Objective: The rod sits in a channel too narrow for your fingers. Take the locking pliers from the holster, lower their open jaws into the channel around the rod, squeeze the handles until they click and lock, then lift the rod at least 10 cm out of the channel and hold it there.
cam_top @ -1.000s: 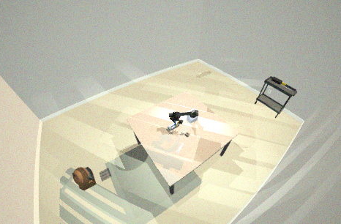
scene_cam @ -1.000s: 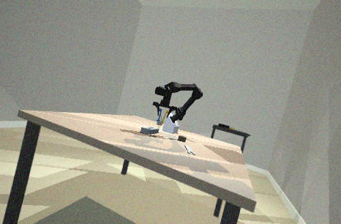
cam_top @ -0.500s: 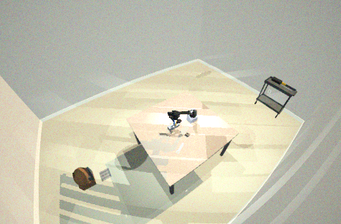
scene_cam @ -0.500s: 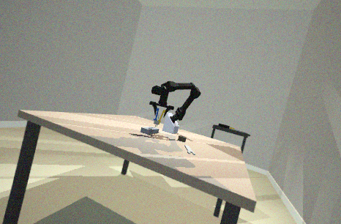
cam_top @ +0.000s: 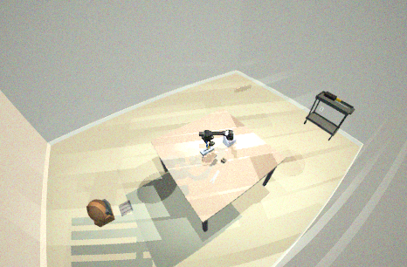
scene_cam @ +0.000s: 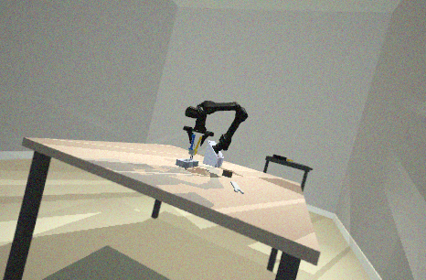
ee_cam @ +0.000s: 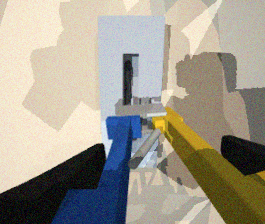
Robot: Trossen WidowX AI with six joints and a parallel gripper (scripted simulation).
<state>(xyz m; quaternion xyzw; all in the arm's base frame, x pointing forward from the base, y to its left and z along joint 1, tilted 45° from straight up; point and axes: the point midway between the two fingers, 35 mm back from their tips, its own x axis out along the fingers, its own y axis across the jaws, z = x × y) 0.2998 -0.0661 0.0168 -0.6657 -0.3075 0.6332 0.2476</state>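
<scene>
The channel block lies 20 mm to the right of my gripper tip and 120 mm below it. From my gripper tip the other things lie so: grey link bar (10 mm to the right); rod (30 mm to the right, 130 mm below); yellow handle (20 mm to the left).
</scene>
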